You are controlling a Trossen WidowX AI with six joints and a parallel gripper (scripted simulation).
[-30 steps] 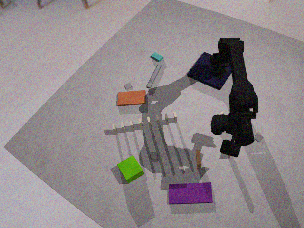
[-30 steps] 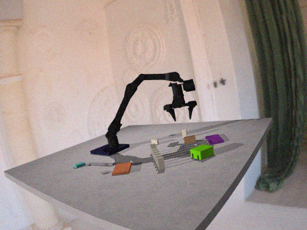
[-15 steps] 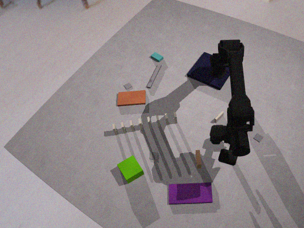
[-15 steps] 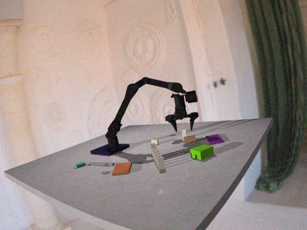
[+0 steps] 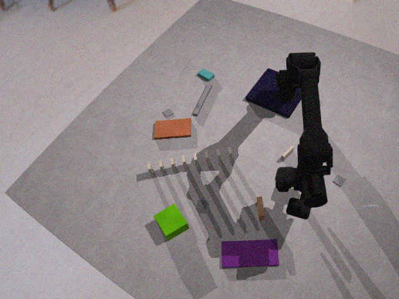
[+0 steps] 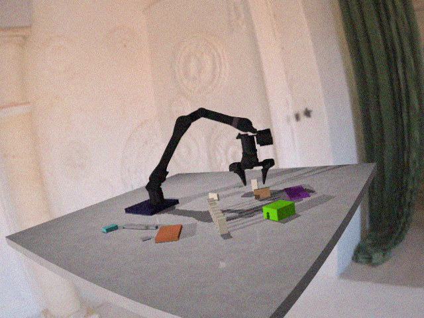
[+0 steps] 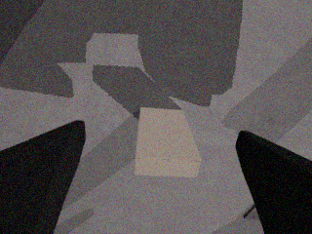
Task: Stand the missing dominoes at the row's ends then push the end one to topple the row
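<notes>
My gripper tip is now 9 cm short of the tan block, 8 cm to the left of it and 1 cm above it. The rest, counted from my gripper tip: orange slab 51 cm to the right, 2 cm below, 2 cm ahead; then green cube 29 cm ahead, 26 cm to the right, 1 cm below; then purple slab 22 cm ahead, 3 cm to the right, 2 cm below.
</notes>
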